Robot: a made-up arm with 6 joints. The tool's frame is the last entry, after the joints. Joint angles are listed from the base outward.
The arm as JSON. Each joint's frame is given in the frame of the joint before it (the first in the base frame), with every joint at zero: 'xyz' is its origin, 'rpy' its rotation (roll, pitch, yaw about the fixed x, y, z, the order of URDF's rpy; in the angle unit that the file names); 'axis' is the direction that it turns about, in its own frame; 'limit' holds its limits. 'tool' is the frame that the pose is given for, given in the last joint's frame.
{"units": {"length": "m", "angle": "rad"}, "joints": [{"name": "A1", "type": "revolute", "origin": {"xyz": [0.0, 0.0, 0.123], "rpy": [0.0, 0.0, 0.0]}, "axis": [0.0, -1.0, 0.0], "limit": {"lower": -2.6, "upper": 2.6}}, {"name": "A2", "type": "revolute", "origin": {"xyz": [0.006, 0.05, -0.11], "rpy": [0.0, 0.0, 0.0]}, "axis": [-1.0, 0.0, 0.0], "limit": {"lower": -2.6, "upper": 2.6}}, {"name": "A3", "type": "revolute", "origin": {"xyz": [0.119, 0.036, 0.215], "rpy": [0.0, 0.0, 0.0]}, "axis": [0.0, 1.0, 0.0], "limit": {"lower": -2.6, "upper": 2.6}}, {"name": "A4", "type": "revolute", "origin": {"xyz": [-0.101, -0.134, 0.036], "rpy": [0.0, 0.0, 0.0]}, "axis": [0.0, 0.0, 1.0], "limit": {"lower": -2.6, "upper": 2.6}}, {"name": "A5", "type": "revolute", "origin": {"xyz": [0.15, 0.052, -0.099], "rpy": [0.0, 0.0, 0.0]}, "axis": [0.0, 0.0, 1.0], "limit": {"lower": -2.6, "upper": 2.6}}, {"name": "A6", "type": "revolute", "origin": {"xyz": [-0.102, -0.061, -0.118], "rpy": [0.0, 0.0, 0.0]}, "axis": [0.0, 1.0, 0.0], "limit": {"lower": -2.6, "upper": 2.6}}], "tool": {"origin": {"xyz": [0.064, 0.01, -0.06], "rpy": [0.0, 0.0, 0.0]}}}
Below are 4 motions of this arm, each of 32 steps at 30 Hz.
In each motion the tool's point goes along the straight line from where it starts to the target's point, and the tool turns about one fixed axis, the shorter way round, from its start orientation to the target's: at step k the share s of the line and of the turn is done. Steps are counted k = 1, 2, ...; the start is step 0. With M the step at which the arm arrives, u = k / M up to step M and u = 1 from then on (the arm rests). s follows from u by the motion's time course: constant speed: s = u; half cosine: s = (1 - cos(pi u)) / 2; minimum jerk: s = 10 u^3 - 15 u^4 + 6 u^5.
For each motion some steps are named. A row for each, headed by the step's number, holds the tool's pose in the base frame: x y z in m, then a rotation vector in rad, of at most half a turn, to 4 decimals.
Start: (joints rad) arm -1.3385 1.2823 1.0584 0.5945 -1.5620 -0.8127
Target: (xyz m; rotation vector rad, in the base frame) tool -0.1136 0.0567 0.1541 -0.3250 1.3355 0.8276
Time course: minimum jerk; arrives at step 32
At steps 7, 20, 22, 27, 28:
7: -0.0842 0.2115 0.1603 -1.9460 0.6717 0.7442
20: -0.1049 0.1027 0.1560 -0.8266 1.2031 0.8438
22: -0.1079 0.0868 0.1553 -0.6544 1.2550 0.8419
27: -0.1127 0.0617 0.1543 -0.3798 1.3238 0.8309
28: -0.1131 0.0594 0.1542 -0.3545 1.3293 0.8294

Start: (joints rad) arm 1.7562 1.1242 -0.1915 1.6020 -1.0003 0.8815
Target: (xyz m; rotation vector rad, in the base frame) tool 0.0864 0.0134 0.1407 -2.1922 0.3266 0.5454
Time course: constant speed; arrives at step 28
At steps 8, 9, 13, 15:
8: 0.1008 -0.0347 0.1152 -1.3668 -0.3537 -0.5944
9: 0.1001 -0.0323 0.1164 -1.4185 -0.3241 -0.5449
13: 0.0972 -0.0227 0.1215 -1.6155 -0.2012 -0.3390
15: 0.0958 -0.0179 0.1241 -1.7078 -0.1369 -0.2313

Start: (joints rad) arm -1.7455 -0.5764 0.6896 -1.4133 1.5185 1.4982
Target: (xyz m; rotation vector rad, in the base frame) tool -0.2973 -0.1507 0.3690 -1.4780 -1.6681 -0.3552
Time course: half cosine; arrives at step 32
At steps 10, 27, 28, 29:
10: -0.1678 -0.2510 0.3300 -0.9459 -2.1537 -0.2980
27: -0.2875 -0.1583 0.3660 -1.4415 -1.7086 -0.3517
28: -0.2910 -0.1556 0.3671 -1.4545 -1.6943 -0.3530
29: -0.2937 -0.1535 0.3679 -1.4648 -1.6829 -0.3540

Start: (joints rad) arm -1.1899 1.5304 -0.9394 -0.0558 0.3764 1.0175
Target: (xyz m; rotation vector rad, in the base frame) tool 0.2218 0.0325 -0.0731 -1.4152 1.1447 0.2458
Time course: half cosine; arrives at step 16
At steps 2, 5, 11, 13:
2: 0.1484 0.0637 -0.1533 -1.5323 1.0429 1.1146
5: 0.1625 0.0577 -0.1380 -1.5219 1.0731 0.9465
11: 0.2049 0.0397 -0.0916 -1.4556 1.1331 0.4440
13: 0.2154 0.0352 -0.0801 -1.4314 1.1411 0.3207

